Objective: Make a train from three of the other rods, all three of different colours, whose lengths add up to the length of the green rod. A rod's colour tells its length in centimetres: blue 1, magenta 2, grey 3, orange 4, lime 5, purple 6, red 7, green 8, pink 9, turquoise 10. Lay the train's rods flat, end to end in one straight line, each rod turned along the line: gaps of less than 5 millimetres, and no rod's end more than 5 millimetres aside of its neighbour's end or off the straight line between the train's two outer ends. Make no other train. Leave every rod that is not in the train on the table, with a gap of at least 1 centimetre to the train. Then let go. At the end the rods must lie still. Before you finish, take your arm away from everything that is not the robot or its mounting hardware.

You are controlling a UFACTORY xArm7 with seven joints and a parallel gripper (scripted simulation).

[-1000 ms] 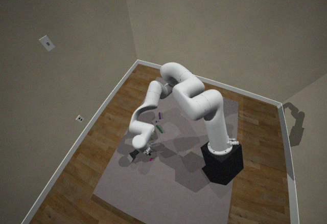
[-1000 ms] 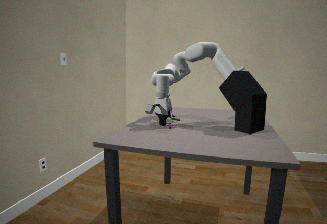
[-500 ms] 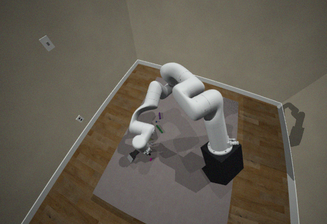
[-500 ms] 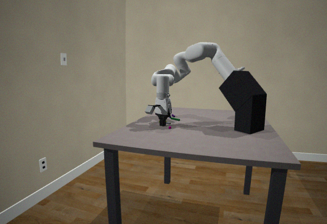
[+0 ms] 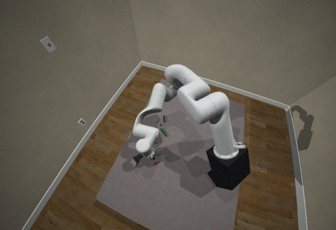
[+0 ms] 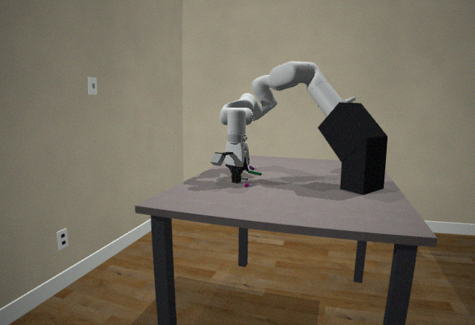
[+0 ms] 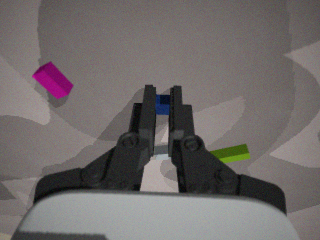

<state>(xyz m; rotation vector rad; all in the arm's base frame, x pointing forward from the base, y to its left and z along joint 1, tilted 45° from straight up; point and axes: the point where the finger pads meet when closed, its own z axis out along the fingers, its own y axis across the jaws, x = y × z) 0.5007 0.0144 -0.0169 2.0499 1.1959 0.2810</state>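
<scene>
Now: the magenta rod 60 mm to the left of my hand, 40 mm behind it and 20 mm below it. Also, from my hand: grey rod: 50 mm to the right, 30 mm behind, 20 mm below; then green rod: 180 mm to the right, 80 mm behind, 20 mm below; then lime rod: 90 mm to the right, 20 mm below.
</scene>
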